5 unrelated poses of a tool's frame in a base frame.
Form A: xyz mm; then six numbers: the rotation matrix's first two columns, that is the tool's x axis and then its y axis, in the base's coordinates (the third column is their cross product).
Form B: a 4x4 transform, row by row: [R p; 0 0 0 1], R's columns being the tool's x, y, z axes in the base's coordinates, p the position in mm. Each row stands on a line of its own. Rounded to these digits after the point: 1 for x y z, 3 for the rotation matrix.
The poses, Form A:
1: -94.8 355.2 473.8 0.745 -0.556 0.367 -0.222 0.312 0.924
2: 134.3 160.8 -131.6 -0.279 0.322 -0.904 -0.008 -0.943 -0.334
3: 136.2 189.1 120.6 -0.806 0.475 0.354 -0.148 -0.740 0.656
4: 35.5 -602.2 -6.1 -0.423 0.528 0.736 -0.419 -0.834 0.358
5: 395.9 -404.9 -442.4 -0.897 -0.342 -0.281 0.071 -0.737 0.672
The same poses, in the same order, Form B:
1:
0.745 -0.222 -0.628 -94.8
-0.556 0.312 -0.770 355.2
0.367 0.924 0.109 473.8
0 0 0 1

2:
-0.279 -0.008 -0.960 134.3
0.322 -0.943 -0.086 160.8
-0.904 -0.334 0.266 -131.6
0 0 0 1

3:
-0.806 -0.148 0.574 136.2
0.475 -0.740 0.476 189.1
0.354 0.656 0.667 120.6
0 0 0 1

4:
-0.423 -0.419 0.803 35.5
0.528 -0.834 -0.157 -602.2
0.736 0.358 0.574 -6.1
0 0 0 1

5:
-0.897 0.071 -0.437 395.9
-0.342 -0.737 0.583 -404.9
-0.281 0.672 0.685 -442.4
0 0 0 1

